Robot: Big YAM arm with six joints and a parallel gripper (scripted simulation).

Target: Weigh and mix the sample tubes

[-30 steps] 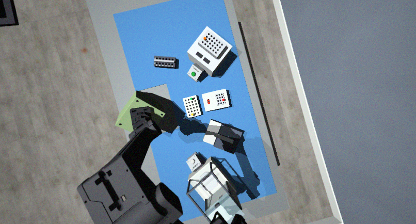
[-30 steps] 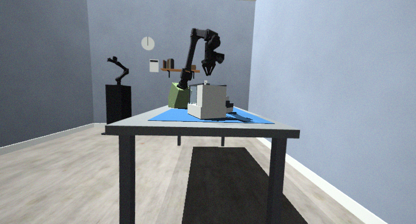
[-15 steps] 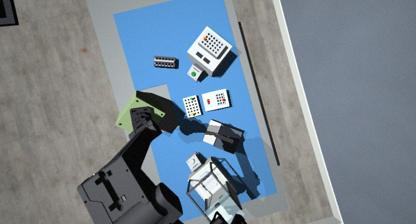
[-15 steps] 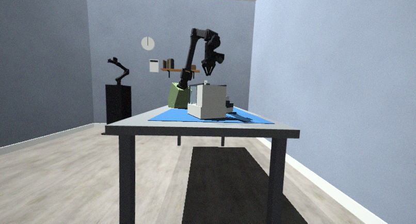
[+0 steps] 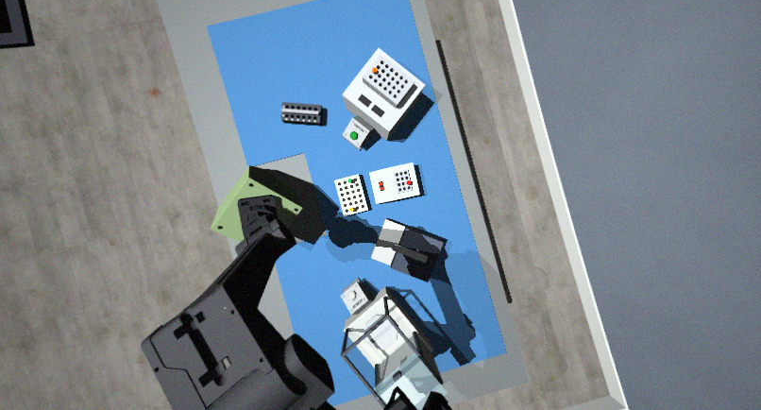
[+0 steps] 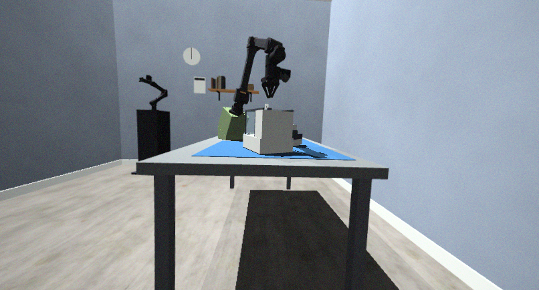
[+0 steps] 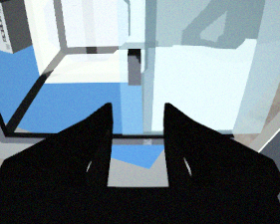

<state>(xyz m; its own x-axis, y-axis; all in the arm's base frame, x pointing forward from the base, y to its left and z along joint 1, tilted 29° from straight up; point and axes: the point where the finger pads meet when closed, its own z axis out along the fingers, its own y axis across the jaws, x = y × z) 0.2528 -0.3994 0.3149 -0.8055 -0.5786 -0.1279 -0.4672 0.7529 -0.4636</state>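
My hand is 51 cm to the right of the white rack RK, 26 cm above it and 6 cm past it. The rest, counted from my hand: dry block DB (52 cm to the left, 25 cm below, 9 cm ahead); then spectrophotometer SP (29 cm to the left, 21 cm below, 10 cm ahead); then balance pan (20 cm below, 6 cm to the left, 3 cm behind).
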